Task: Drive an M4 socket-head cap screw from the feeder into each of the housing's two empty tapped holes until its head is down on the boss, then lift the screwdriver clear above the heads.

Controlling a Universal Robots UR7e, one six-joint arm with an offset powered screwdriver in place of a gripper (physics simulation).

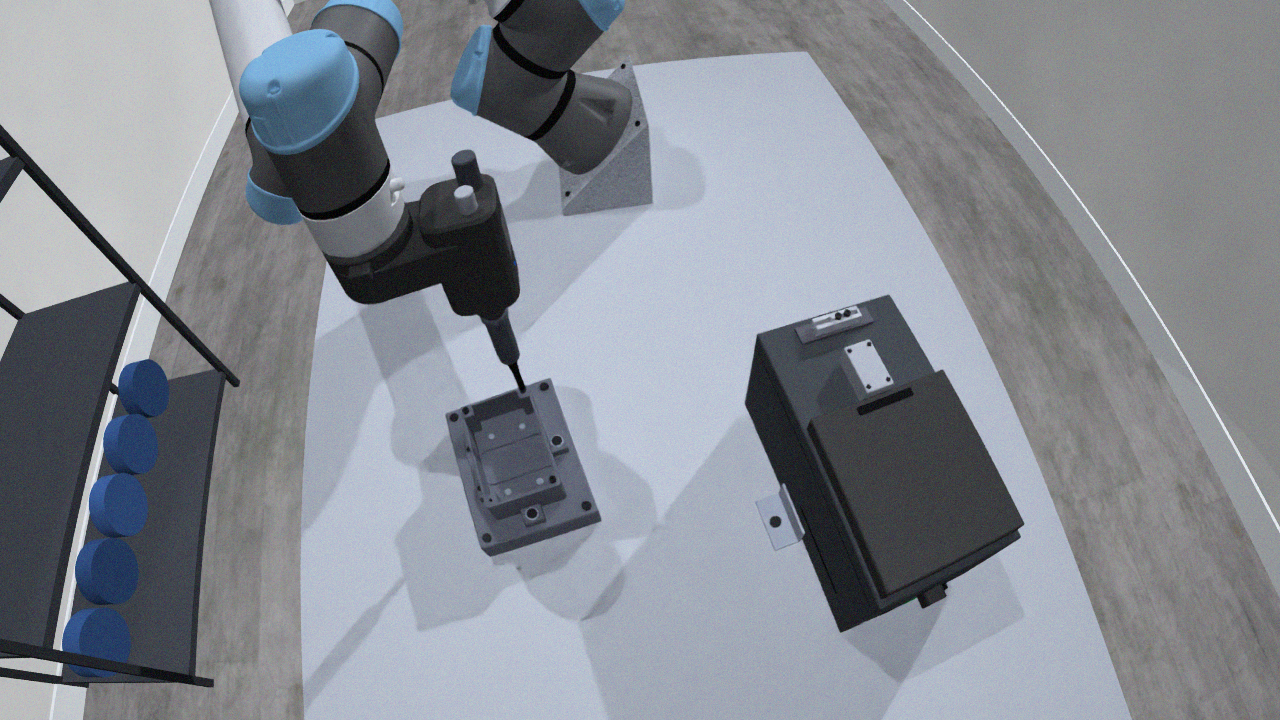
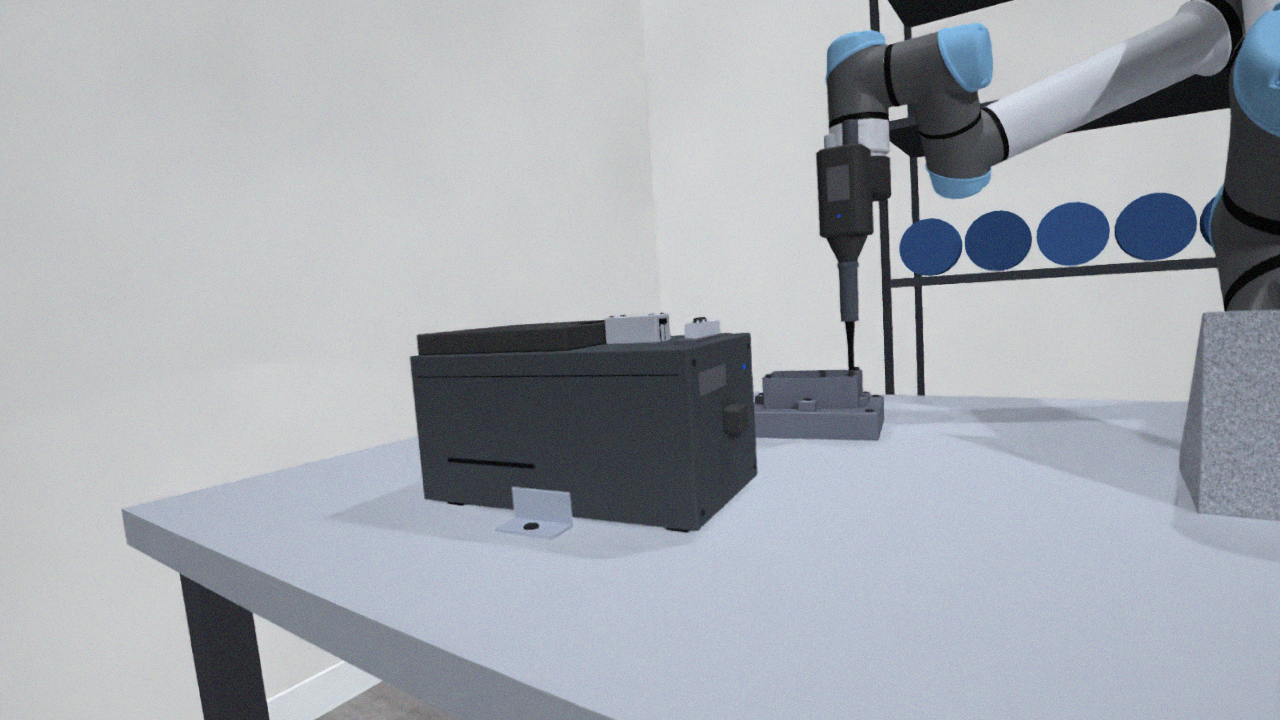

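Scene:
Grey baseplate (image 2: 829, 424), 0.81 m from the lens.

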